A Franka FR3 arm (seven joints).
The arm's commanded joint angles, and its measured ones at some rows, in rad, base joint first. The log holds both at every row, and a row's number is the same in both.
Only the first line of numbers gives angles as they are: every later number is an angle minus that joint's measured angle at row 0.
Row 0, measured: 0.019 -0.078 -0.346 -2.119 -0.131 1.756 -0.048
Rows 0 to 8, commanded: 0.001 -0.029 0.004 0.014 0.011 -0.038 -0.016; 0.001 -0.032 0.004 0.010 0.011 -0.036 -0.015; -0.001 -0.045 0.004 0.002 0.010 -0.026 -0.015; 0.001 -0.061 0.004 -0.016 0.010 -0.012 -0.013; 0.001 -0.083 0.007 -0.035 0.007 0.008 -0.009; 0.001 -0.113 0.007 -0.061 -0.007 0.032 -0.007; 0.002 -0.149 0.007 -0.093 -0.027 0.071 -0.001; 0.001 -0.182 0.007 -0.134 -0.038 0.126 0.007; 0.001 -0.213 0.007 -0.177 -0.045 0.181 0.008
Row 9, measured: 0.000 -0.062 0.003 -0.038 -0.009 0.055 -0.001
